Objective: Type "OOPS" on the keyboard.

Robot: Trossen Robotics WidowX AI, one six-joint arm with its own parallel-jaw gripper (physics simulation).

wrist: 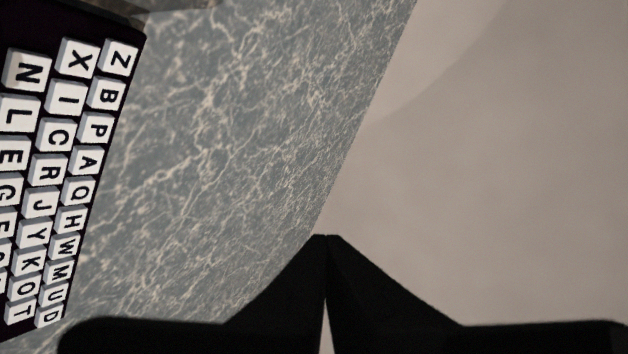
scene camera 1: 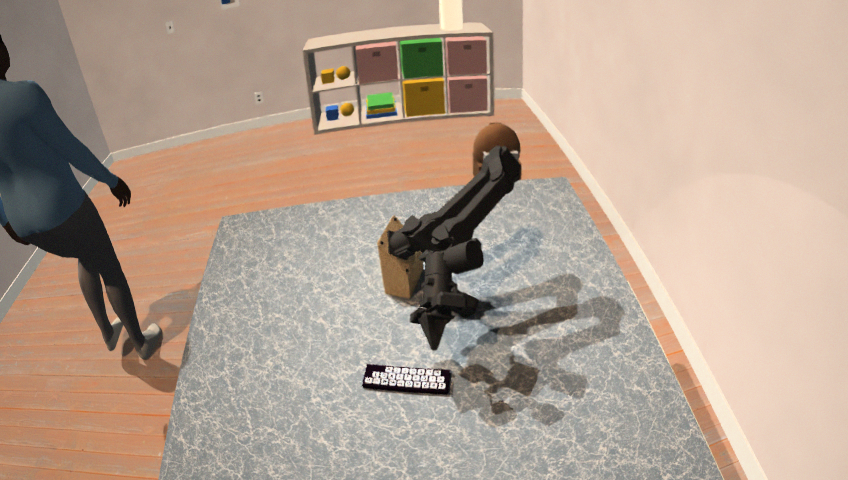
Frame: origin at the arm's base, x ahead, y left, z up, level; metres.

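Where they show: gripper, between the fingertips: [wrist: 324, 247] [scene camera 1: 434, 350]; arm's base, origin of its link: [scene camera 1: 397, 245].
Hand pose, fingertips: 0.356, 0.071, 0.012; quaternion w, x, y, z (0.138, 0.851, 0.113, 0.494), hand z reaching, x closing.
Things, the pixels of their top centre, and the offset from my fingertips, as dx, dy, dz. Level surfaces: height alone.
- small dark keyboard, centre of its top: [wrist: 41, 212] [scene camera 1: 405, 377] -0.024, -0.068, -0.130
- O key, centre of its top: [wrist: 26, 288] -0.032, -0.119, -0.130
- P key, centre of its top: [wrist: 98, 130] +0.002, -0.024, -0.130
- marbled table top, height of its surface: dz -0.148
A small dark keyboard [scene camera 1: 407, 390] with white letter keys lies on the table below the middle of the scene view. In the wrist view part of the keyboard [wrist: 30, 20] shows at the left edge, with the O key [wrist: 24, 288] near its lower end and the P key [wrist: 98, 129] higher up in the outer row. The S key cannot be made out. My gripper [scene camera 1: 435, 347] [wrist: 324, 247] is shut and empty, its fingertips together. It hangs above the table, behind the keyboard's right part in the scene view, apart from the keys.
The marbled table top [scene camera 1: 279, 297] [wrist: 225, 150] bears the keyboard and the arm's brown base block [scene camera 1: 397, 273]. A brown rounded chair [scene camera 1: 495, 135] stands behind the table. A person [scene camera 1: 41, 154] stands at the left. A shelf unit [scene camera 1: 398, 33] stands against the back wall.
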